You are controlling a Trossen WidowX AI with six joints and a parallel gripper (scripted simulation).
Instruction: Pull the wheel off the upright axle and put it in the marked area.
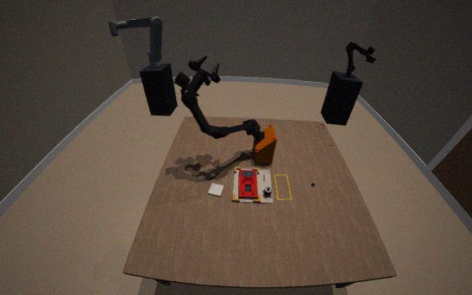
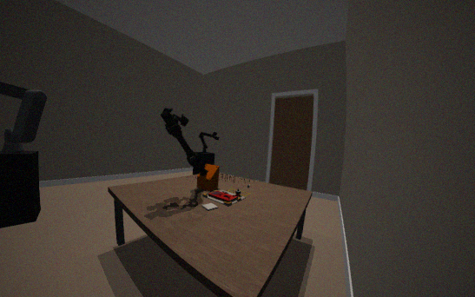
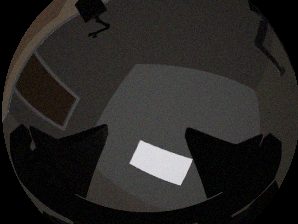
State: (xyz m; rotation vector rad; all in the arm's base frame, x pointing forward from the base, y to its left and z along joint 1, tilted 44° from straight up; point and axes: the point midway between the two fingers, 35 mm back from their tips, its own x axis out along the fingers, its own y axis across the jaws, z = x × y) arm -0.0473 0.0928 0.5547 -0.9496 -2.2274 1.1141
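The wheel is 370 mm ahead of my gripper tip, 350 mm to the left of it and 590 mm below it. Round my gripper tip: white square: 370 mm ahead, 50 mm to the left, 630 mm below.
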